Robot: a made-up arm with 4 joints.
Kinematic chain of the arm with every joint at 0, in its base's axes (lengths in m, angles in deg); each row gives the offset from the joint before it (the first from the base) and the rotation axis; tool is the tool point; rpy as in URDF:
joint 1: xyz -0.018 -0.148 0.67 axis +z
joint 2: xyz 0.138 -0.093 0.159 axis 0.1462 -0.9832 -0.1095
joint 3: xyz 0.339 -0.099 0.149 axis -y
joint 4: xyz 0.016 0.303 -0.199 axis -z
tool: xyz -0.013 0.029 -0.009 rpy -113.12 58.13 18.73
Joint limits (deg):
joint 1: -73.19..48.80
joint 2: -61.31..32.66
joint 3: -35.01..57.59
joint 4: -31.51..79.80
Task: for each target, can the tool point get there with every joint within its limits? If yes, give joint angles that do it. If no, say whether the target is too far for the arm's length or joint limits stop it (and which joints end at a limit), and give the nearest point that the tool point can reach.
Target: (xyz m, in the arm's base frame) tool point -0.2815 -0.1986 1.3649
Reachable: no: joint limits stop it (at a limit: joint 1, joint 2, joint 3, joint 4) | nearest point 0.1849 -0.4345 0.9488 | short by 0.668 m
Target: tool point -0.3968 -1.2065 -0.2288
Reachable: no: too far | nearest point 0.2491 -0.5133 0.3811 | short by 1.127 m
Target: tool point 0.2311 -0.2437 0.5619
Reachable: yes | joints -50.88 -53.18 -27.24 62.33
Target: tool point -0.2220 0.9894 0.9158
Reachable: no: too far | nearest point 0.3083 0.4489 0.8373 | short by 0.761 m
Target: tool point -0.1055 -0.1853 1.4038
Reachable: no: joint limits stop it (at a limit: joint 1, joint 2, joint 3, joint 4) | nearest point 0.1849 -0.4345 0.9488 | short by 0.595 m
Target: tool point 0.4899 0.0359 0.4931
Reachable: yes | joints 2.48 -42.60 49.30 43.98
